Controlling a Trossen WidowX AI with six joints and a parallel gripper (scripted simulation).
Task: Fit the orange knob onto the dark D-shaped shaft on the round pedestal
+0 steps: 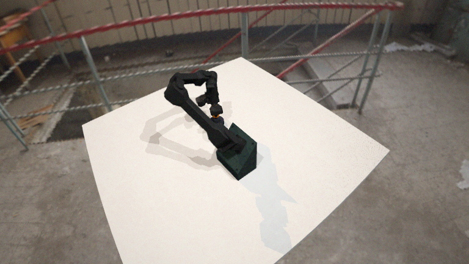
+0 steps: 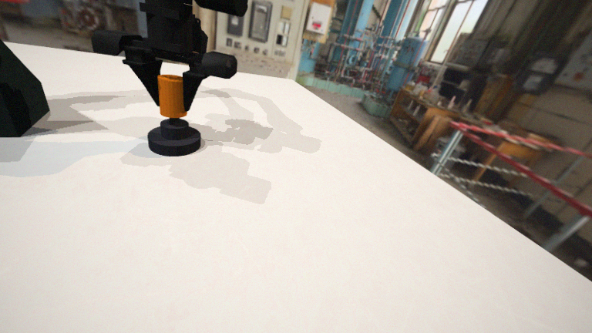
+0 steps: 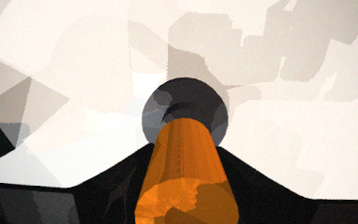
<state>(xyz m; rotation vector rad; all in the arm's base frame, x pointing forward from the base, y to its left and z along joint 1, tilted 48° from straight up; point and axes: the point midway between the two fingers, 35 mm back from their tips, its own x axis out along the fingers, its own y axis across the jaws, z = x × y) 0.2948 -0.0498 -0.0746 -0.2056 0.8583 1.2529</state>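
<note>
Now: the orange knob 2 cm above my gripper tip. From my gripper tip the other things lie so: dark round pedestal (4 cm below).
</note>
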